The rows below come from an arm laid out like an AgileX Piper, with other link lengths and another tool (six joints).
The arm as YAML. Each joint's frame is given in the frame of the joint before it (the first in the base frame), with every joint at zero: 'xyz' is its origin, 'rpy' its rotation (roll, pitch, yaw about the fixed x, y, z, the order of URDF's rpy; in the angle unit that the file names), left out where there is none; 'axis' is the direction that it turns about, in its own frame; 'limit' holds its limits. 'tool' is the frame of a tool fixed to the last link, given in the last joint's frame.
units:
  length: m
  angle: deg
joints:
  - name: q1
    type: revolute
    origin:
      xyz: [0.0, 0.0, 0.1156]
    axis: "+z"
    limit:
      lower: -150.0
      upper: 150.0
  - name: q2
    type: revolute
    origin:
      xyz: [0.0, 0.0, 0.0]
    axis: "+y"
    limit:
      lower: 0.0
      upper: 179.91
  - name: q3
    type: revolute
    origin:
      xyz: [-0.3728, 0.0, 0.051]
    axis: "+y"
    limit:
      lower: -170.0
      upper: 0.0
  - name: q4
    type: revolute
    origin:
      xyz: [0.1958, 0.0, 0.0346]
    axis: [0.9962, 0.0, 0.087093]
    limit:
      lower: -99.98
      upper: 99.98
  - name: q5
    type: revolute
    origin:
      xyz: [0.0, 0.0, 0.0]
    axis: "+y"
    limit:
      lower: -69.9
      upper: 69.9
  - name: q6
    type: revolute
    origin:
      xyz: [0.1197, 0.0, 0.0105]
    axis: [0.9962, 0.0, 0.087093]
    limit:
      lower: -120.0
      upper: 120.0
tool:
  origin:
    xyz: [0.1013, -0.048, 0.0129]
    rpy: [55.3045, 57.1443, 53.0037]
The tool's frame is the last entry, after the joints.
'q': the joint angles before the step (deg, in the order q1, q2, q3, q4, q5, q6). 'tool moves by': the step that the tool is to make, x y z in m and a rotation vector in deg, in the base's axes. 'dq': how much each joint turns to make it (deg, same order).
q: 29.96, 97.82, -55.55, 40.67, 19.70, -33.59
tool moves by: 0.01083, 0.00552, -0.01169, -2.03, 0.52, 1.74
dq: 0.00, 2.94, -2.08, -2.34, 0.76, 0.09
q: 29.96, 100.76, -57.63, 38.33, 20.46, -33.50
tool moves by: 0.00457, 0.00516, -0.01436, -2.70, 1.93, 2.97
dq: 0.01, 2.81, -2.39, -3.81, 2.96, 0.96
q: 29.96, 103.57, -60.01, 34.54, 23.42, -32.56
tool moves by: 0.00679, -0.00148, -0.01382, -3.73, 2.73, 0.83
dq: 0.00, 2.98, -3.80, -8.26, 4.11, 6.95
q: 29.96, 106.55, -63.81, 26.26, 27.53, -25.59
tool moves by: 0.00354, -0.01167, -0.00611, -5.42, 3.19, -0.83
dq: 0.10, 1.97, -4.83, -10.93, 6.90, 10.45
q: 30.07, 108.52, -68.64, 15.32, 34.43, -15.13
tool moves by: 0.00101, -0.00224, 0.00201, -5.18, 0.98, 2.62
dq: 1.37, 1.15, -4.12, -7.16, 6.10, 3.98
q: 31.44, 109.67, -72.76, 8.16, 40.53, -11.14
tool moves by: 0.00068, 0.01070, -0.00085, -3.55, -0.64, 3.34
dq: 2.68, 1.37, -2.44, -4.77, 2.32, 2.12
